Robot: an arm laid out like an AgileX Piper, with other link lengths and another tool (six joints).
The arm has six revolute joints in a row. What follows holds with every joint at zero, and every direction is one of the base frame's.
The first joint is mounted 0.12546 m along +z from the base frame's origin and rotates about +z.
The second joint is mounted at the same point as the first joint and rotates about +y.
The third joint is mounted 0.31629 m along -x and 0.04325 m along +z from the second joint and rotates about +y.
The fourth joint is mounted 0.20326 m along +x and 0.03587 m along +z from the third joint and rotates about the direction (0.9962, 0, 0.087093).
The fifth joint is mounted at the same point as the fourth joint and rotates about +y.
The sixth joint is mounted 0.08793 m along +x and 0.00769 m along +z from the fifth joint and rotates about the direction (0.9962, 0, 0.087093).
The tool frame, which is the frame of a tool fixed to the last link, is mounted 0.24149 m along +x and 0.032 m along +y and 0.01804 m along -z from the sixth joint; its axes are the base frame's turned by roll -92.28, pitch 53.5 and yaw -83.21 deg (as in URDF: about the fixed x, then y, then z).
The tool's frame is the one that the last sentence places.
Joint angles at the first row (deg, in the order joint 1, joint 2, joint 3, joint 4, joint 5, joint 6):
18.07, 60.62, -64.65, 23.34, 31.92, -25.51
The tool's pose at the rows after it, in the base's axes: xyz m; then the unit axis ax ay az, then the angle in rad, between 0 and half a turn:
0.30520 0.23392 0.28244 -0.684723 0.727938 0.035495 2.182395
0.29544 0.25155 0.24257 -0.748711 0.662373 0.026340 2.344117
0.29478 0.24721 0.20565 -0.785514 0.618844 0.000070 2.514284
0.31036 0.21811 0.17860 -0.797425 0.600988 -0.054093 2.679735
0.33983 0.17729 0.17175 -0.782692 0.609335 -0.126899 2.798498
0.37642 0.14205 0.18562 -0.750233 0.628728 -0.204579 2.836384
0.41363 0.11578 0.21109 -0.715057 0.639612 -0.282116 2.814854
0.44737 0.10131 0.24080 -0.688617 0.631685 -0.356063 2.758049
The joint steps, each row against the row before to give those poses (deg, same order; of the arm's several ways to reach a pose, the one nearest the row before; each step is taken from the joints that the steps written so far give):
5.80, 6.32, -3.33, -2.28, 4.46, -6.33
5.26, 6.51, -4.41, -4.68, 5.75, -3.38
4.04, 6.27, -5.02, -7.73, 6.48, 0.17
2.74, 5.53, -4.94, -10.91, 6.37, 2.93
1.68, 4.13, -4.11, -12.34, 4.85, 5.49
0.91, 2.46, -2.68, -11.85, 1.82, 6.90
0.57, 1.05, -0.43, -11.55, -1.24, 7.33
0.66, 0.09, 2.22, -11.99, -3.83, 8.03

